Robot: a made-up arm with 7 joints. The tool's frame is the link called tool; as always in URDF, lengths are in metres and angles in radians.
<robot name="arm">
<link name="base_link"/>
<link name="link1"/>
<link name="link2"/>
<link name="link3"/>
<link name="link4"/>
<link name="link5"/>
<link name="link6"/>
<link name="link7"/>
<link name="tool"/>
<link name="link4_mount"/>
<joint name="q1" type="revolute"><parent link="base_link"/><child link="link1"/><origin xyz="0.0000 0.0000 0.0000" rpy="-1.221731 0.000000 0.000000"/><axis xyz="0 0 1"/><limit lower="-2.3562" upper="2.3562"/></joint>
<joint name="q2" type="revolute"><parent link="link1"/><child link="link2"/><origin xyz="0.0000 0.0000 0.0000" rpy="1.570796 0.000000 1.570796"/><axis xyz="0 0 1"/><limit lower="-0.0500" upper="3.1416"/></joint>
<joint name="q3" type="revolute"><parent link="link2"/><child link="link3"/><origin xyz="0.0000 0.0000 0.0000" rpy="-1.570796 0.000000 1.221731"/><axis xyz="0 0 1"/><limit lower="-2.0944" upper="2.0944"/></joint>
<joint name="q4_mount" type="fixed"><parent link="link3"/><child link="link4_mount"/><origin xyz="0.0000 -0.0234 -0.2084"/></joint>
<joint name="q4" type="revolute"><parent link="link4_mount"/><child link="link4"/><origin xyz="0.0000 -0.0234 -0.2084" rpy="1.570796 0.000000 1.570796"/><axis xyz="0 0 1"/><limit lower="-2.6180" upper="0.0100"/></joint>
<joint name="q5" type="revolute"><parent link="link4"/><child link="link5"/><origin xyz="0.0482 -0.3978 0.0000" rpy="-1.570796 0.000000 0.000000"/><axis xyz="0 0 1"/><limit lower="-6.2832" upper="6.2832"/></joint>
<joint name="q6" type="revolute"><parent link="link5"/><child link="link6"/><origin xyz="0.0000 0.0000 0.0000" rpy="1.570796 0.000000 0.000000"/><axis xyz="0 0 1"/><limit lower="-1.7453" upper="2.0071"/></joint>
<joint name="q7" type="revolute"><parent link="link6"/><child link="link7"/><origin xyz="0.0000 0.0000 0.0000" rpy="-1.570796 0.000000 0.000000"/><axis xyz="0 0 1"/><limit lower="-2.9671" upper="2.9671"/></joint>
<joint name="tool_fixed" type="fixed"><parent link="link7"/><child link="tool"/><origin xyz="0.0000 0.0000 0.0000" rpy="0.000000 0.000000 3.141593"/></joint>
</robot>
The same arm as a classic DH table. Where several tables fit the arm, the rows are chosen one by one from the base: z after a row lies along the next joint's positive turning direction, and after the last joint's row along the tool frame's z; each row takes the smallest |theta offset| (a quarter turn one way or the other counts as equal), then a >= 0, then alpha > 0; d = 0 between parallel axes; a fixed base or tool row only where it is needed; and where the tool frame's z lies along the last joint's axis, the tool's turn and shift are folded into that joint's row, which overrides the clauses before.
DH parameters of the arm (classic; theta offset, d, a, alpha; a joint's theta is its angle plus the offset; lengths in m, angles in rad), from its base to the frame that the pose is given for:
base (fixed): 0.0000 0.0000 0.0000 -1.2218
q1: 1.5708 0.0000 0.0000 1.5708
q2: 1.2218 0.0000 0.0000 -1.5708
q3: -1.5708 -0.4168 0.0468 -1.5708
q4: 0.0000 0.0000 -0.0482 1.5708
q5: 0.0000 -0.3978 0.0000 -1.5708
q6: 0.0000 0.0000 0.0000 1.5708
q7: 0.0000 0.0000 0.0000 0.0000
Joint limits (rad, base to tool): -2.3562..2.3562 -0.0500..3.1416 -2.0944..2.0944 -2.6180..0.0100 -6.2832..6.2832 -1.7453..2.0071 -2.9671..2.9671

